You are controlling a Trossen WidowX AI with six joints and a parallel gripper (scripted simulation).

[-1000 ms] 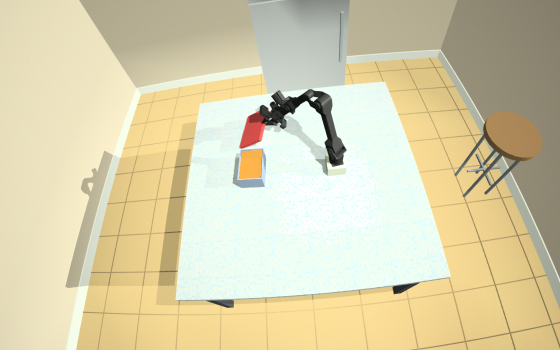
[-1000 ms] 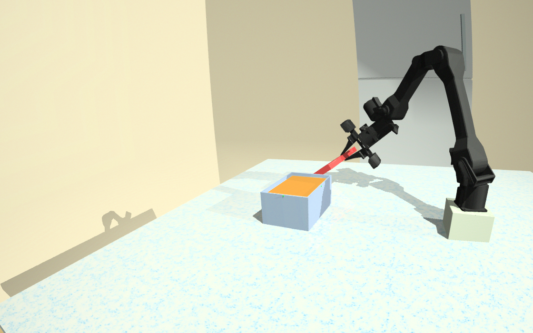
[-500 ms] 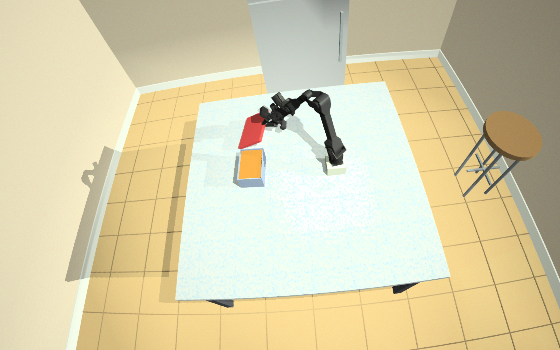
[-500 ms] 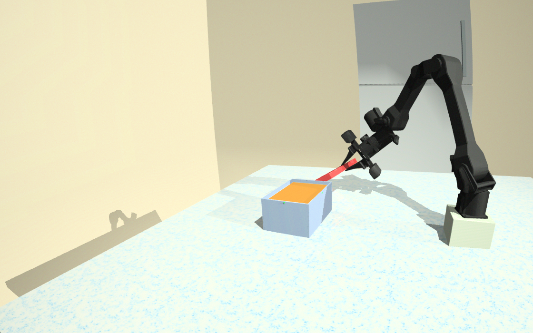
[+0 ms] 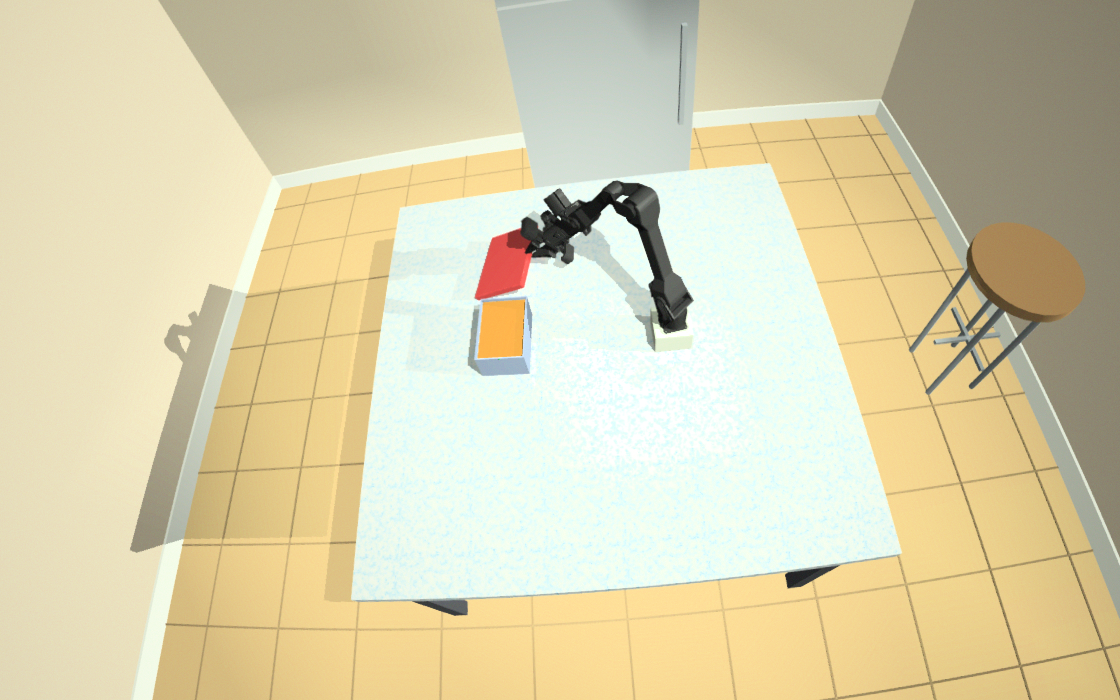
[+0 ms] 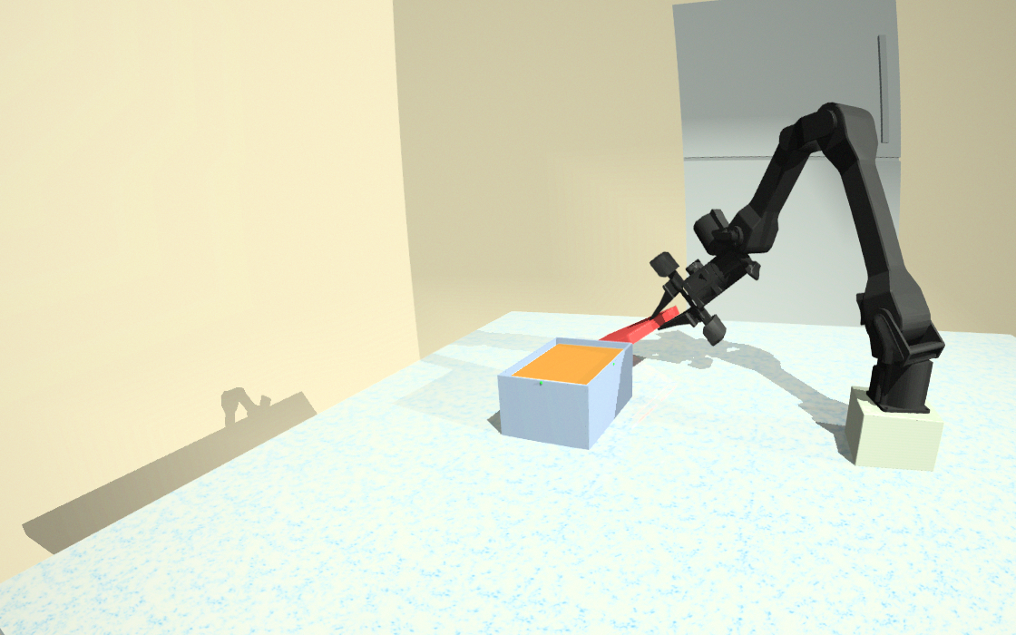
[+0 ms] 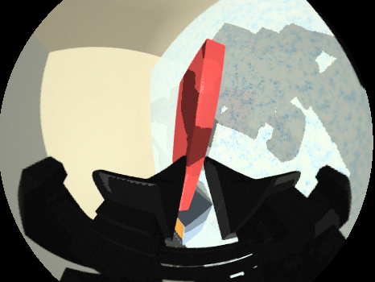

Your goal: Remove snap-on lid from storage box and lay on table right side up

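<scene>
My gripper tip is 70 mm short of the red lid, 30 mm to the left of it and 30 mm above it. The rest, counted from my gripper tip: storage box: 120 mm ahead, 240 mm to the left, 40 mm below.
</scene>
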